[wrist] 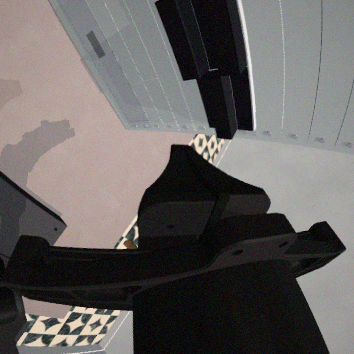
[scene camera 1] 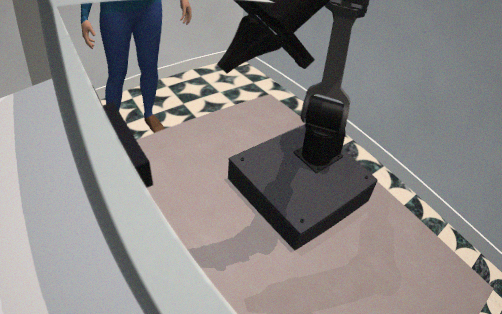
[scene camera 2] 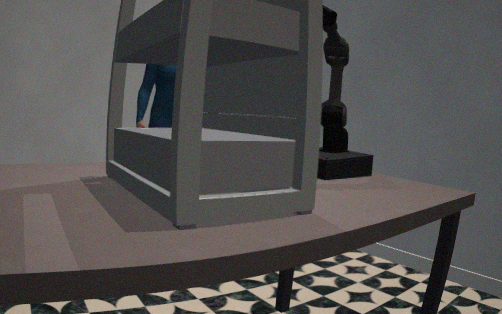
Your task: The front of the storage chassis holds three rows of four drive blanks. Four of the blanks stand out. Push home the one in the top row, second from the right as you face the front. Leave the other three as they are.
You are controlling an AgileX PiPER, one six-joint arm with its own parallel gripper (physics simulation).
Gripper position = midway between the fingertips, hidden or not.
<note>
I see my gripper (wrist: 178, 155) and a grey rack (scene camera 1: 156, 156).
The grey rack also shows in the wrist view (wrist: 275, 78) and in scene camera 2 (scene camera 2: 271, 65).
</note>
